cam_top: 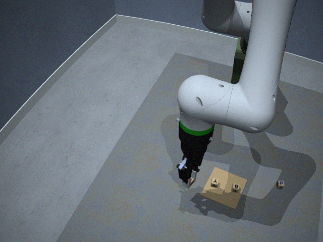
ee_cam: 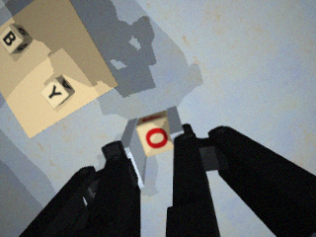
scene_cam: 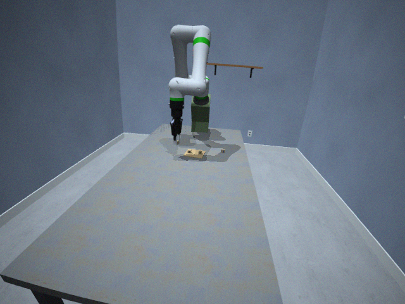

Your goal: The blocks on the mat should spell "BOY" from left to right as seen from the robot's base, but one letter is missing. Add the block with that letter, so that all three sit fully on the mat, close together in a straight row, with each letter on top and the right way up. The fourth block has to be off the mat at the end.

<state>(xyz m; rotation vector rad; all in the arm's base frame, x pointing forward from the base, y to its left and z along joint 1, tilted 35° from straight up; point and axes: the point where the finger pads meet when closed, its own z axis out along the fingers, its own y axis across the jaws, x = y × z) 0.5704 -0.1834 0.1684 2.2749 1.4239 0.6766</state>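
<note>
My hand is 14 cm to the right of the tan mat, 13 cm above it and 6 cm past it.
</note>
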